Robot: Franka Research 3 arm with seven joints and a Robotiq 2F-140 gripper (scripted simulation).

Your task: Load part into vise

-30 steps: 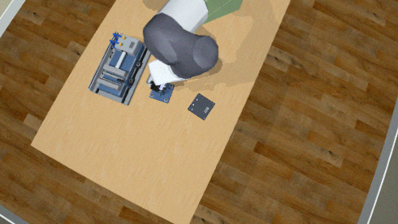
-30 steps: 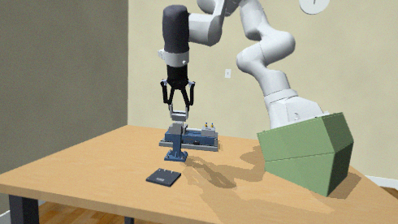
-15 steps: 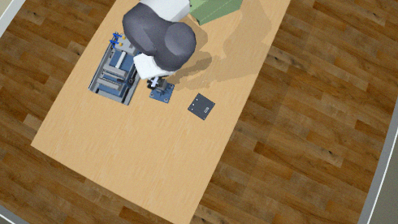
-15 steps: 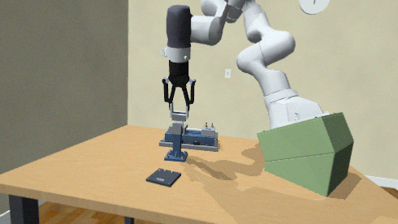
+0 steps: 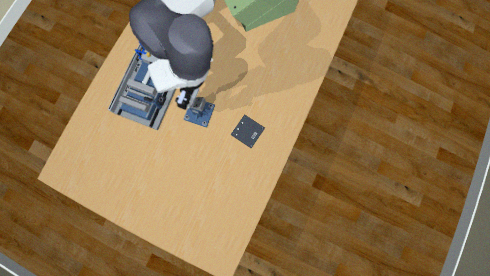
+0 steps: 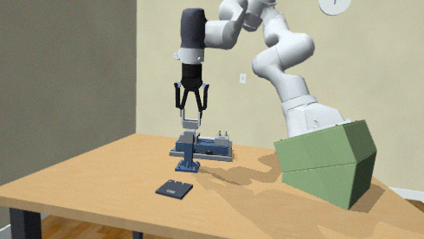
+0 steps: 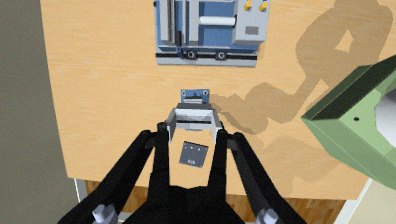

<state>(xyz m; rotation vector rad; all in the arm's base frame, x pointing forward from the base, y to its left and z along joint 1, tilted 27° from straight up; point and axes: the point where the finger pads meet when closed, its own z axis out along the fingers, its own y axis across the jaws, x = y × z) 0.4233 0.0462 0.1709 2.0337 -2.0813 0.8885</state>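
My gripper is now 20 mm above the grey part. From my hand the other things lie so: vise 210 mm to the right, 170 mm below, 40 mm behind; dark work stop rod 160 mm to the right, 120 mm below, 30 mm ahead; grey air cylinder 200 mm to the right, 130 mm below, 130 mm behind.
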